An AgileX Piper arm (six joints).
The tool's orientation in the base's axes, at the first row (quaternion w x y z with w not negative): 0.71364 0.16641 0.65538 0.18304
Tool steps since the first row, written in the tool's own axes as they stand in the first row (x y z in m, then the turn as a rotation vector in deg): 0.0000 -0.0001 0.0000 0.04 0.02 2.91; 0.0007 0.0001 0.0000 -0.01 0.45 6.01; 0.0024 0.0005 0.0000 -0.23 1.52 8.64; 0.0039 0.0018 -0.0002 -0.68 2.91 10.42; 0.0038 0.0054 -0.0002 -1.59 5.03 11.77; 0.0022 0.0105 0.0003 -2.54 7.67 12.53; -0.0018 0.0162 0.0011 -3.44 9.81 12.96; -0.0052 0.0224 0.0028 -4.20 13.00 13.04
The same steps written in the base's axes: 0.0000 -0.0001 0.0000 2.90 0.04 0.22; 0.0000 0.0004 -0.0006 5.97 0.40 0.74; 0.0002 0.0016 -0.0019 8.53 1.24 1.67; 0.0000 0.0034 -0.0026 10.21 2.25 2.88; -0.0002 0.0066 -0.0008 11.39 3.68 4.80; 0.0000 0.0103 0.0031 11.97 5.54 6.96; 0.0003 0.0134 0.0094 12.23 6.99 8.80; 0.0014 0.0172 0.0155 12.12 9.43 11.00
